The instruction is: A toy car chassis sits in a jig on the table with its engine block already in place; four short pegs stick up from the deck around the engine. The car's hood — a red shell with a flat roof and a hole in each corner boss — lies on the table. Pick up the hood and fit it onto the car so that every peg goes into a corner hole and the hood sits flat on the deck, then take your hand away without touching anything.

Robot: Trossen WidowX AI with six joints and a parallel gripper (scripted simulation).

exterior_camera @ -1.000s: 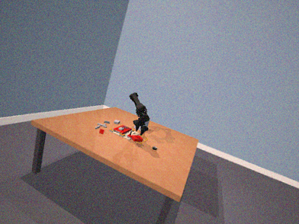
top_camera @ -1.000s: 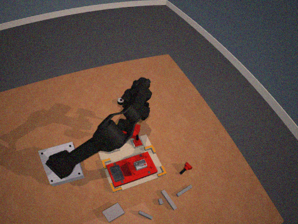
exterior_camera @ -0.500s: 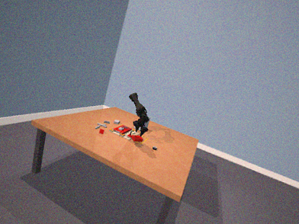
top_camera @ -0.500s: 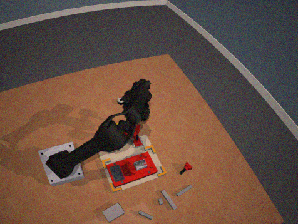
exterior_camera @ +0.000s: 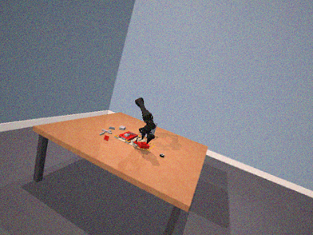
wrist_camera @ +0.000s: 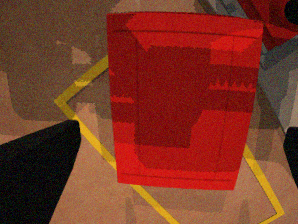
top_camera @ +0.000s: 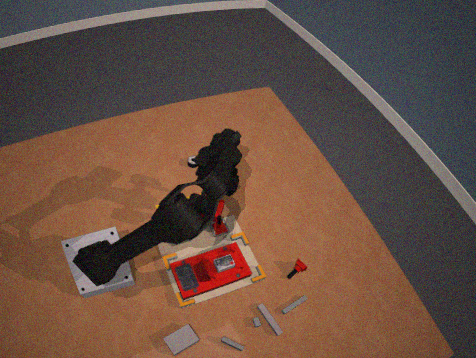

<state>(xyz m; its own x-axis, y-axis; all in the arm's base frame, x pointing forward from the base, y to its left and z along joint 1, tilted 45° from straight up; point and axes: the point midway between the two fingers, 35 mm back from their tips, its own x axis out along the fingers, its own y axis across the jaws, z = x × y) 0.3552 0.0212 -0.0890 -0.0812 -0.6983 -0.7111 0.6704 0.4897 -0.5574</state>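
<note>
Right now the red hood is 3 cm below my gripper tip. Round my gripper tip: grey engine block: 4 cm behind, 19 cm to the right, 3 cm below.
</note>
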